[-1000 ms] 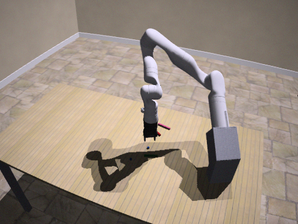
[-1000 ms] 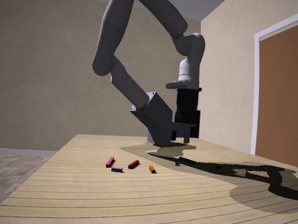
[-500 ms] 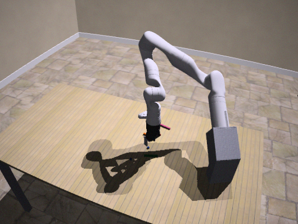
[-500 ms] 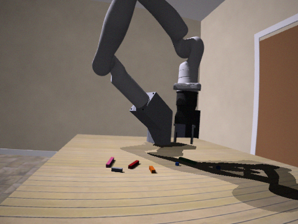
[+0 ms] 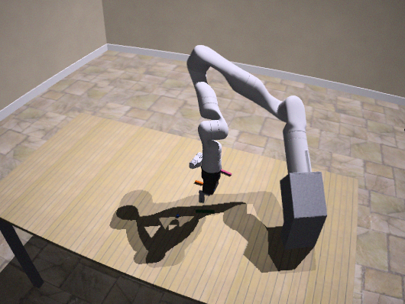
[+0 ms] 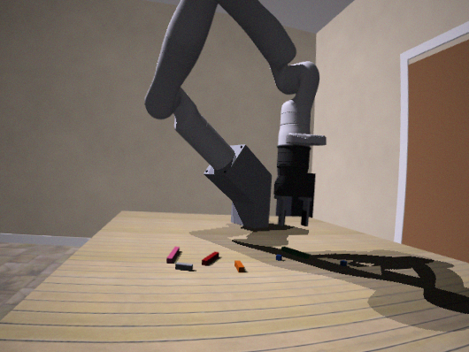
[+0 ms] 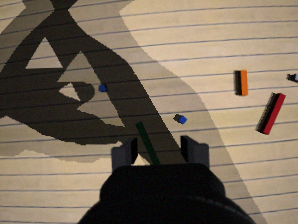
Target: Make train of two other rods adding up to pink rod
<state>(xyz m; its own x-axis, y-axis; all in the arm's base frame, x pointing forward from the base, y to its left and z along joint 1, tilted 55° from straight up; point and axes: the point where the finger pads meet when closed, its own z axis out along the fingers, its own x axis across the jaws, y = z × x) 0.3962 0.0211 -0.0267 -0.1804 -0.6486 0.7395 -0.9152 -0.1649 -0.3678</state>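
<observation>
The green rod lies 8 cm below my hand, 2 cm to the left of it and 1 cm behind it. The rest, counted from my hand: grey rod 26 cm to the right, 8 cm below, 4 cm ahead; orange rod 15 cm to the right, 8 cm below, 5 cm ahead; red rod 19 cm to the right, 8 cm below, 1 cm behind.
</observation>
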